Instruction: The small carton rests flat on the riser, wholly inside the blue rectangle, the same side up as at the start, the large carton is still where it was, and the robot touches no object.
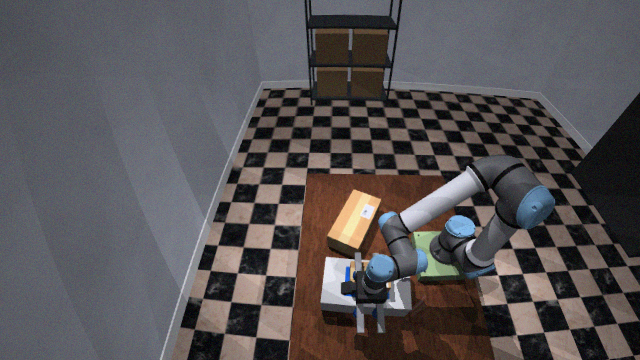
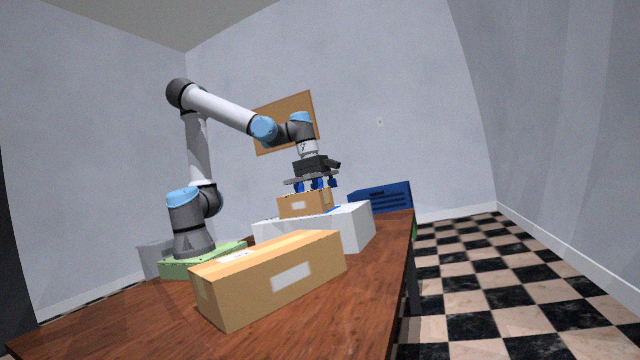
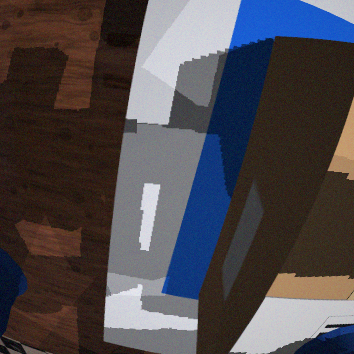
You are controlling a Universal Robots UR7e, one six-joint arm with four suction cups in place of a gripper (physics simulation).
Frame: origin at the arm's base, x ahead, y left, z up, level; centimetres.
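Seen in the pictures: hand, tool point: (image 3: 163,242); arm's base, link origin: (image 1: 444,249) (image 2: 195,252).
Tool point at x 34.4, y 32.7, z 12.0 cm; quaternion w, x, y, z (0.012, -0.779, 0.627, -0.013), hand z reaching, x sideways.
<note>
Offsets run from my tool point to a thing's middle. Level surfaces: height alone.
The small carton @[dy -8.3, dx -0.1, dz -2.4 cm] (image 1: 364,264) (image 2: 301,205) (image 3: 280,150) hangs upright under my suction gripper (image 1: 369,294) (image 2: 315,184), whose blue cups meet its top. Its underside is at or very close to the top of the white riser @[dy -7.3, dx +0.3, dz -12.0 cm] (image 1: 332,287) (image 2: 361,227) (image 3: 122,225); a small gap cannot be ruled out. The blue rectangle (image 1: 347,275) (image 2: 333,209) (image 3: 195,225) shows along one side of the carton; the rest of it is hidden, so I cannot tell if the carton is wholly inside. The large carton @[dy -39.8, dx +10.6, dz -13.1 cm] (image 1: 350,225) (image 2: 280,280) lies on the table beside the riser, apart from the gripper.
The brown table @[dz -18.0 cm] (image 1: 320,200) (image 2: 370,290) (image 3: 45,175) carries the riser and the green robot base plate (image 1: 424,242) (image 2: 175,271). A blue crate (image 2: 385,197) stands beyond the riser. A shelf rack (image 1: 352,21) with boxes stands at the far wall.
</note>
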